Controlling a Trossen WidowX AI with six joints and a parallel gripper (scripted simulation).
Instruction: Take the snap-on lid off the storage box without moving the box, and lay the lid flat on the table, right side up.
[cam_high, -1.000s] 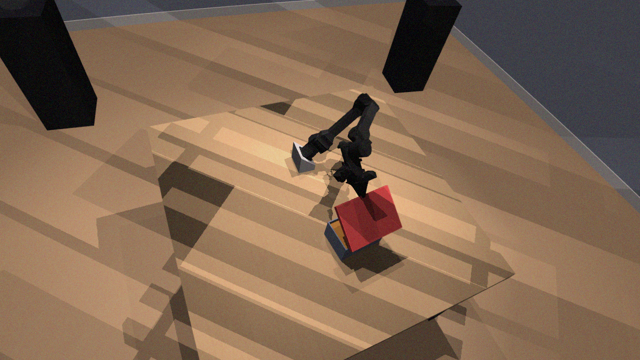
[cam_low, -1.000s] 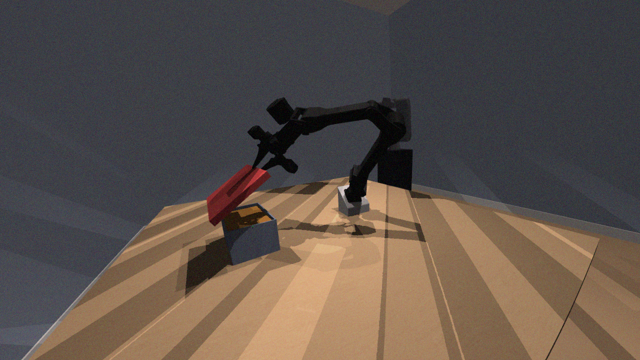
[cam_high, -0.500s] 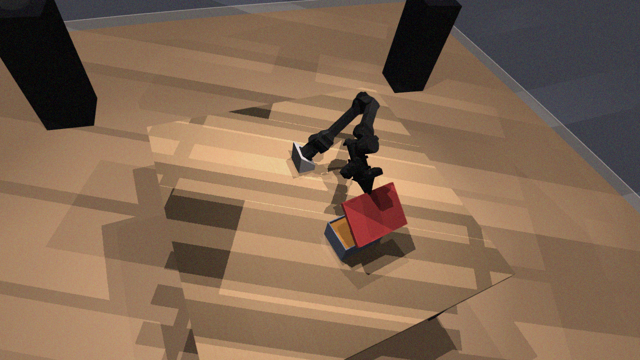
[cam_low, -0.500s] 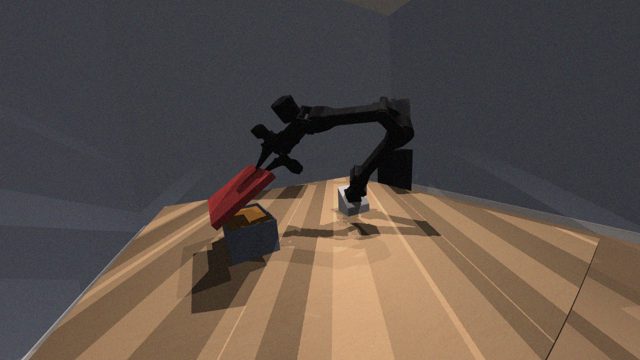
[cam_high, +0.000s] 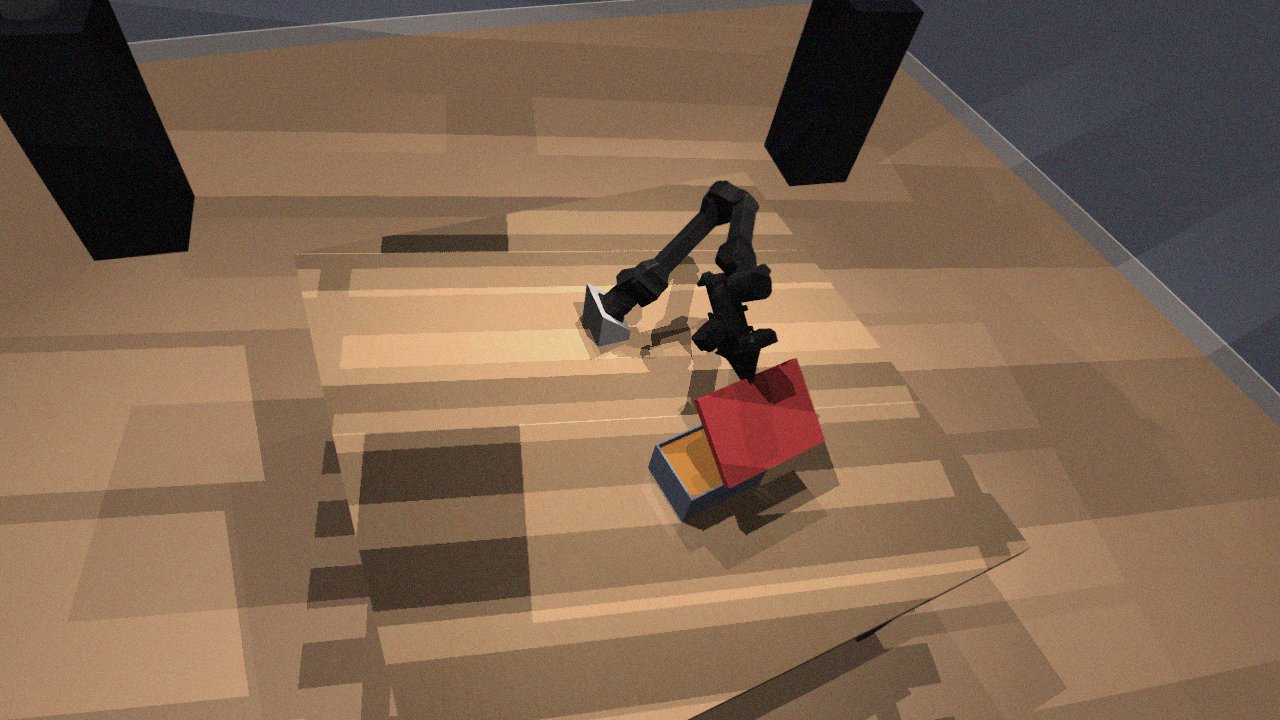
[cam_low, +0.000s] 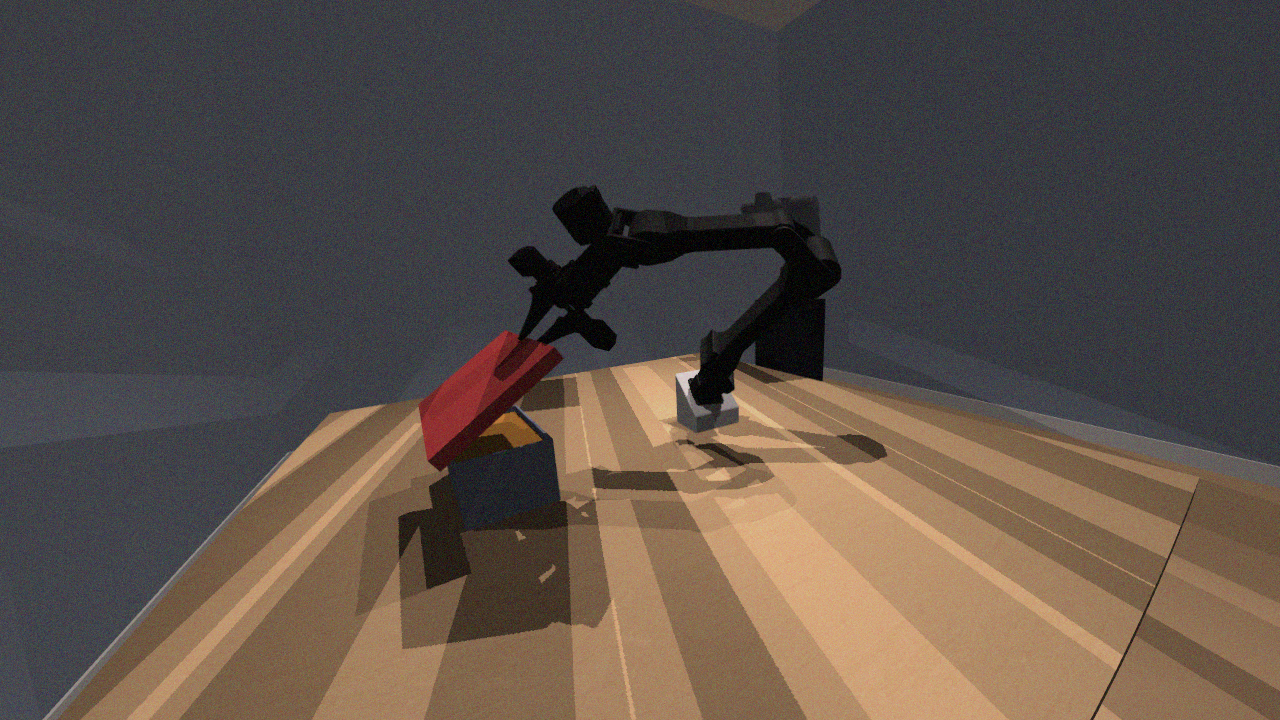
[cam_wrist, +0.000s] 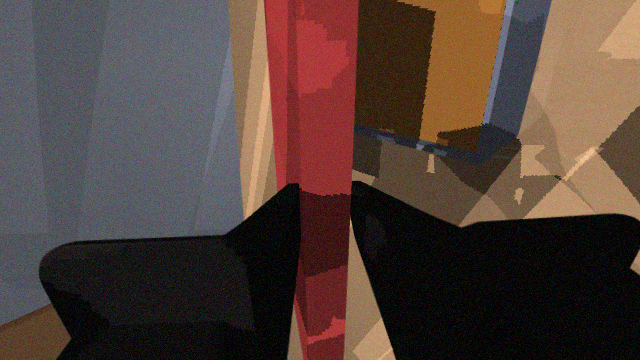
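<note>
Now: gripper tip 70 mm short of the red lid, 20 mm to the right of it and 40 mm above it. Also, from my gripper tip: storage box 70 mm ahead, 60 mm to the right, 180 mm below.
</note>
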